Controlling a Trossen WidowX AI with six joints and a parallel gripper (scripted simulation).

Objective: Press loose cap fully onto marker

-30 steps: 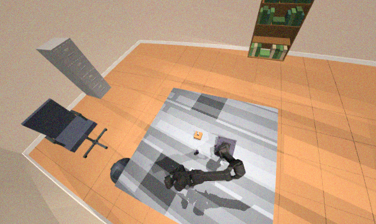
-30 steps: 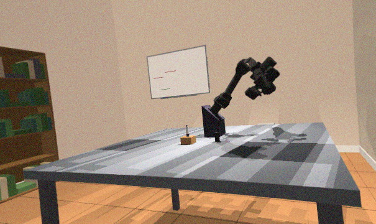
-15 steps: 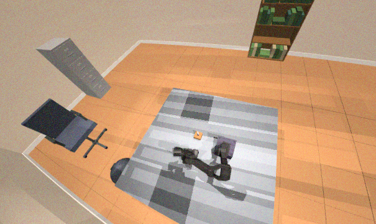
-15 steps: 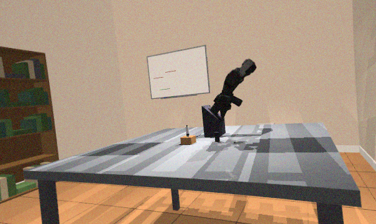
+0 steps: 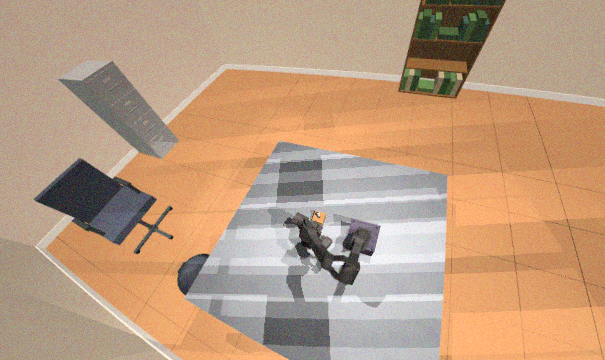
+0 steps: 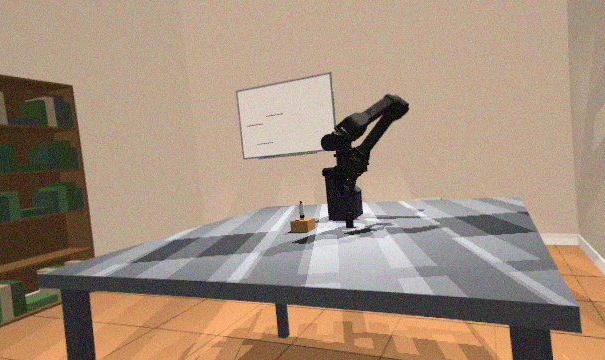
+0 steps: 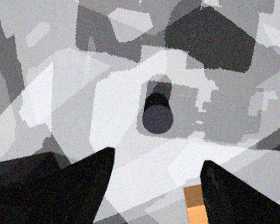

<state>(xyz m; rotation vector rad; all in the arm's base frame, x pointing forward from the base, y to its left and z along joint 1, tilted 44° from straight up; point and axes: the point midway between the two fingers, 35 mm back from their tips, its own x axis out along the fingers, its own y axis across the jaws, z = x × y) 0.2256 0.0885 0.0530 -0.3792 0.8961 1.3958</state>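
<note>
The dark cap is 90 mm below my gripper tip. The rest, counted from my gripper tip: holder block (50 mm ahead, 160 mm to the right, 100 mm below).
</note>
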